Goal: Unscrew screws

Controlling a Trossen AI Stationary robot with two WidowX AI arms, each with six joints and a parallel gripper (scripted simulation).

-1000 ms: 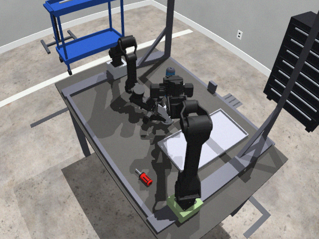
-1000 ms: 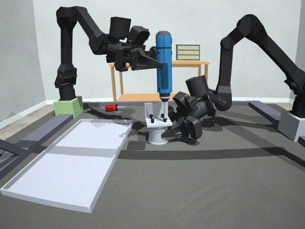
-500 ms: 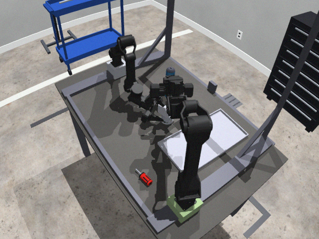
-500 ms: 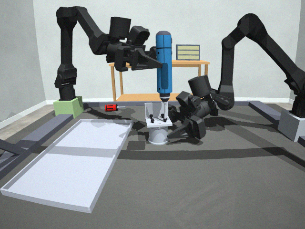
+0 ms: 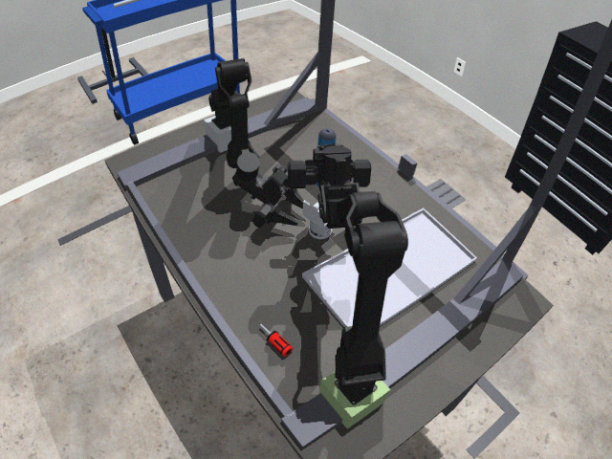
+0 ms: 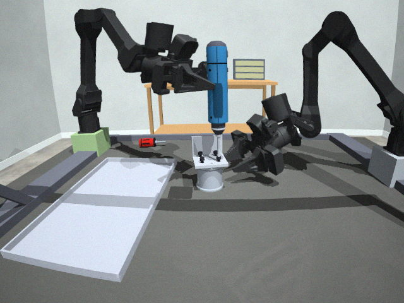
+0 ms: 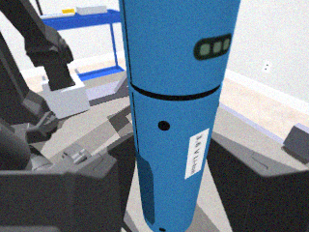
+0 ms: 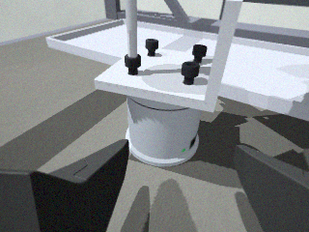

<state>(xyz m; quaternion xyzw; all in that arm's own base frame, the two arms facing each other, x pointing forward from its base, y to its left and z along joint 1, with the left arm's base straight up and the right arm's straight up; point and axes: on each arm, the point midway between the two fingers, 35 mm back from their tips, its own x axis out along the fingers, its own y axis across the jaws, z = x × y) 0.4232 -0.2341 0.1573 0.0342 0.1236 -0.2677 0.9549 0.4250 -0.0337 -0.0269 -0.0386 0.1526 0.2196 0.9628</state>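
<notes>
My right hand is 7 cm past the screwdriver bit, 5 cm below it and 3 cm to the right of it. From my right hand the other things lie so: white tray (25 cm to the left, 18 cm behind, 4 cm below); white bracket (6 cm to the left, 6 cm behind, 3 cm above); joint module (6 cm behind, 5 cm to the left, 2 cm below).
</notes>
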